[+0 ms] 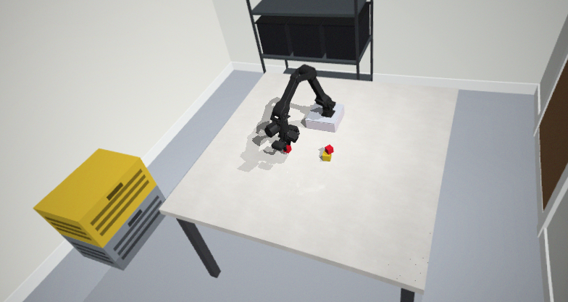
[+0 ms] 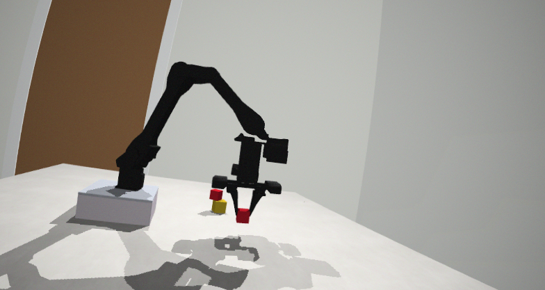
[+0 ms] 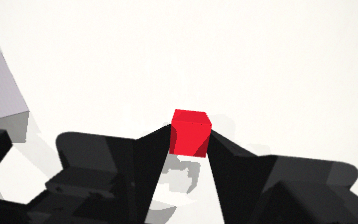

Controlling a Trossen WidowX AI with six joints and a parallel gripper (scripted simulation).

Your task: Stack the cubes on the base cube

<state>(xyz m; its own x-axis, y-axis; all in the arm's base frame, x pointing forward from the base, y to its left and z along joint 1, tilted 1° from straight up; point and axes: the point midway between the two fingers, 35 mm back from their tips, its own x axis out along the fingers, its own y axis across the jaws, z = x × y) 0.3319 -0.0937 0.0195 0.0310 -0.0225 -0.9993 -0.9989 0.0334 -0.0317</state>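
The red cube lies 220 mm to the left of my gripper tip and 70 mm behind it. From my gripper tip the other things lie so: yellow cube: 210 mm to the left, 50 mm behind, 30 mm below.
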